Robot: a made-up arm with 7 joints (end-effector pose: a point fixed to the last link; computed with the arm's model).
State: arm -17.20 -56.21 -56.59 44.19 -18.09 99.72 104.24
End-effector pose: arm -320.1 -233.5 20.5 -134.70 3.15 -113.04
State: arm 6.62 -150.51 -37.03 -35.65 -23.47 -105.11 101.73
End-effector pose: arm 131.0 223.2 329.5 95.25 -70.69 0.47
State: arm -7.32 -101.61 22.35 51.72 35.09 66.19 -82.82
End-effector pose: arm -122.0 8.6 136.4 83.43 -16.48 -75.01
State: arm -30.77 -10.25 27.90 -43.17 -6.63 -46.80 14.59
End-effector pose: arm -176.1 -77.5 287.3 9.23 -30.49 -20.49
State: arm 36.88 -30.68 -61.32 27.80 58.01 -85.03 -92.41
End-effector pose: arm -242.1 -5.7 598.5 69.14 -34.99 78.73
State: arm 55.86 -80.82 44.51 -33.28 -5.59 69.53 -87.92
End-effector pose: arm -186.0 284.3 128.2 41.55 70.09 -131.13
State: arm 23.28 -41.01 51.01 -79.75 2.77 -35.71 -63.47
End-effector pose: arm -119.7 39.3 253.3 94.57 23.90 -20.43
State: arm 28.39 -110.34 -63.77 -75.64 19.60 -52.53 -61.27
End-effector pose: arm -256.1 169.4 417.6 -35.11 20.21 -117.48
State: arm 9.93 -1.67 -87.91 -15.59 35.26 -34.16 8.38
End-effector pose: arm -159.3 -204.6 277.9 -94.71 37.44 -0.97
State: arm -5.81 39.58 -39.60 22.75 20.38 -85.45 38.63
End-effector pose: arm -236.8 -340.8 344.1 -109.19 -55.83 131.52
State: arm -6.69 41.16 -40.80 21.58 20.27 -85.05 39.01
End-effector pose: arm -227.1 -339.3 345.9 -108.53 -53.79 131.03
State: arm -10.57 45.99 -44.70 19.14 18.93 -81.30 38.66
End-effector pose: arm -197.9 -326.7 349.2 -107.89 -45.78 130.37
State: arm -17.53 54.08 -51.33 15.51 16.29 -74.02 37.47
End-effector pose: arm -152.1 -295.3 355.9 -109.50 -31.64 130.06
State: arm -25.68 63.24 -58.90 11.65 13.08 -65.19 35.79
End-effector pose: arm -105.4 -248.4 367.1 -114.25 -15.86 129.43
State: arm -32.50 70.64 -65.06 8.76 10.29 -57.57 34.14
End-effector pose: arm -72.7 -202.4 380.7 -120.16 -3.91 128.18
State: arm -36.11 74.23 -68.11 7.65 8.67 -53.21 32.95
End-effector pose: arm -59.3 -176.1 389.5 -123.73 1.62 127.12
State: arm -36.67 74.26 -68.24 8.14 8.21 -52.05 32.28
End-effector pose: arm -59.5 -173.0 390.6 -123.84 2.04 126.83
